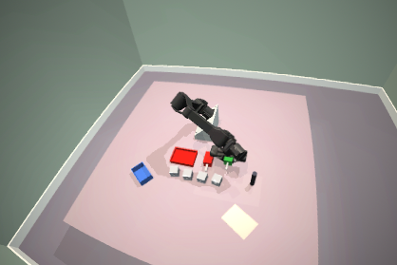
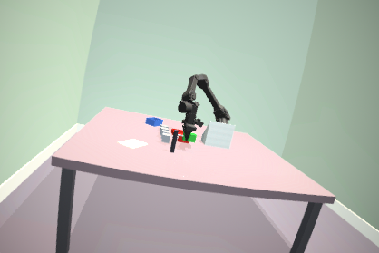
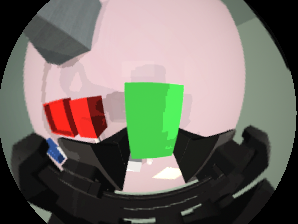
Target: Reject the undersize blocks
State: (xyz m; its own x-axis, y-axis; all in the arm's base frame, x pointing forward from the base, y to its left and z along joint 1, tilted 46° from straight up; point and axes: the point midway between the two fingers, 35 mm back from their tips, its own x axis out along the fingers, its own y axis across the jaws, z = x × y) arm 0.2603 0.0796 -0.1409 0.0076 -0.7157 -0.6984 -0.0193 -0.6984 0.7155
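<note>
Now: the small red piece 11 cm to the right of my gripper tip, 2 cm below it and 2 cm ahead of it. From my gripper tip the other things lie so: blue tray (46 cm to the right, 17 cm ahead, 3 cm below); green GO gauge (2 cm above, 1 cm ahead); cream sheet (29 cm ahead, 11 cm to the left, 5 cm below).
</note>
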